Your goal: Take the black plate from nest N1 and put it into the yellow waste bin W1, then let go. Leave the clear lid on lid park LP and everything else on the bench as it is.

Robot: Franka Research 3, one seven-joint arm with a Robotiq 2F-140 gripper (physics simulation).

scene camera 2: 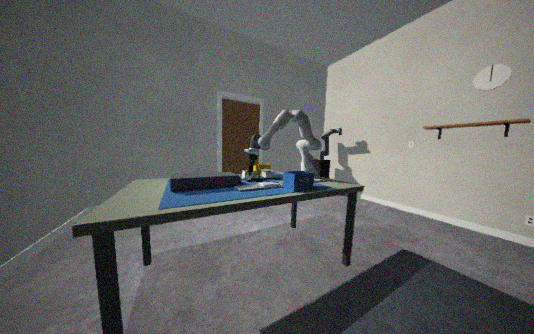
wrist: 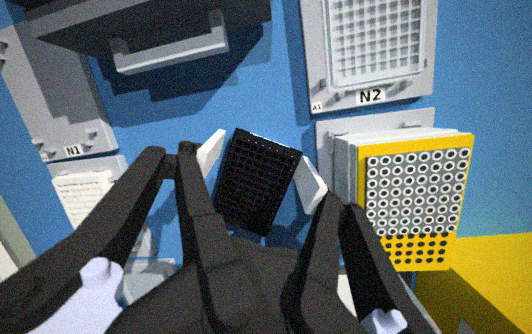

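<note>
The black plate (wrist: 257,182) lies turned at an angle over the blue mat in the wrist view, outside nest N1 (wrist: 106,139). N1 is at the left, and no plate shows on its visible part. My gripper (wrist: 261,154) (scene camera 2: 253,175) is open, its pale pads on either side of the black plate. The right pad looks very close to the plate's edge; whether it touches is unclear. A yellow surface (wrist: 500,257) at the lower right may be part of waste bin W1; its label does not show. I cannot make out the clear lid or lid park LP.
A dark block with a grey handle (wrist: 172,54) stands beyond the plate. Nest N2 (wrist: 312,60) holds a clear gridded plate. A yellow-topped tip rack (wrist: 415,195) stands close at the right. A white plate (wrist: 82,192) is at the left. A blue box (scene camera 2: 298,181) stands near the table's front.
</note>
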